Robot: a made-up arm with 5 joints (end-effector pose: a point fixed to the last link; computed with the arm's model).
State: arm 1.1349 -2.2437 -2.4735 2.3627 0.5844
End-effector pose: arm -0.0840 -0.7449 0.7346 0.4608 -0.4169 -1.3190
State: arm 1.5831 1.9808 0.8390 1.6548 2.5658
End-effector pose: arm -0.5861 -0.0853 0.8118 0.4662 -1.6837 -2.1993
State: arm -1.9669 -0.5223 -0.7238 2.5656 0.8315
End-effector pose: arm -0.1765 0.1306 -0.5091 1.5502 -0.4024 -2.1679
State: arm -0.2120 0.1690 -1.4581 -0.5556 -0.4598
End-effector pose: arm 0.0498 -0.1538 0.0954 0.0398 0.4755 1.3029
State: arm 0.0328 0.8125 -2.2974 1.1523 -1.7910
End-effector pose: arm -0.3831 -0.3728 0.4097 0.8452 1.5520 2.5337
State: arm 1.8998 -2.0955 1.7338 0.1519 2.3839
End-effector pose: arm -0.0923 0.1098 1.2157 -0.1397 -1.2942 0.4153
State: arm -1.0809 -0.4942 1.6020 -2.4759 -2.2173
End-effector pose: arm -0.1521 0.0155 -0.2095 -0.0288 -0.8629 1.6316
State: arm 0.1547 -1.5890 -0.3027 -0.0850 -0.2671
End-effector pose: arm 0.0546 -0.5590 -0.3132 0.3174 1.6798 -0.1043
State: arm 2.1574 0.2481 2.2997 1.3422 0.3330
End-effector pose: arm -0.1164 0.6448 0.5232 1.0912 2.0512 0.6355
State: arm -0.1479 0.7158 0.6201 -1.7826 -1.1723
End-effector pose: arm 0.1292 -0.6434 -0.1473 1.7923 0.9184 -0.7875
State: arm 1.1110 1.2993 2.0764 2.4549 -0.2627
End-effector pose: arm -0.2490 0.0008 0.5613 0.9553 2.1726 0.6555
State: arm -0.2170 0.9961 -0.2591 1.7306 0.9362
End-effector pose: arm -0.4632 -0.5251 0.1971 -0.0792 -2.4479 -1.1914
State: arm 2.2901 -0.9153 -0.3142 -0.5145 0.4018
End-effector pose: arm 0.1841 -0.0833 0.8079 -2.0167 1.4111 -1.2169
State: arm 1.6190 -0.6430 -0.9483 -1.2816 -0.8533
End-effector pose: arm -0.0157 -0.4313 0.6350 -0.8101 1.6286 -1.3725
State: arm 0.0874 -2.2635 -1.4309 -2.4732 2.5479
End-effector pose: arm -0.1795 -0.8198 0.2298 -1.4125 1.2255 -1.9963
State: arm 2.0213 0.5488 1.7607 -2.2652 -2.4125
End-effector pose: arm 0.0182 -0.0153 0.6288 2.2396 -1.0575 -0.8369
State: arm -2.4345 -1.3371 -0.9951 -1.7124 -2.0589
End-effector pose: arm -0.3310 0.6854 0.0273 0.2667 2.3681 1.9087
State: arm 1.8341 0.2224 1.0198 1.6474 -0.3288
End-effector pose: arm -0.1852 0.4316 0.6150 -1.6775 -1.8742 1.2746
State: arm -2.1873 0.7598 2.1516 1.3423 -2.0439
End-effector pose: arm -0.4480 0.2576 -0.4305 0.9871 -1.0409 -2.5819
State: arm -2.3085 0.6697 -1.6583 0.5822 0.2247
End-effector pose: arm -0.3267 0.0511 -0.1739 1.2090 -2.1759 -0.4157
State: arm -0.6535 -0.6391 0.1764 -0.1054 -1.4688
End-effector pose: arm 0.3166 -0.4040 -0.5032 1.9545 0.7316 -0.5424
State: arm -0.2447 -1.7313 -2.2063 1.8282 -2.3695
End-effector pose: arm 0.2800 -0.4441 -0.2240 -1.4608 0.3802 0.1567
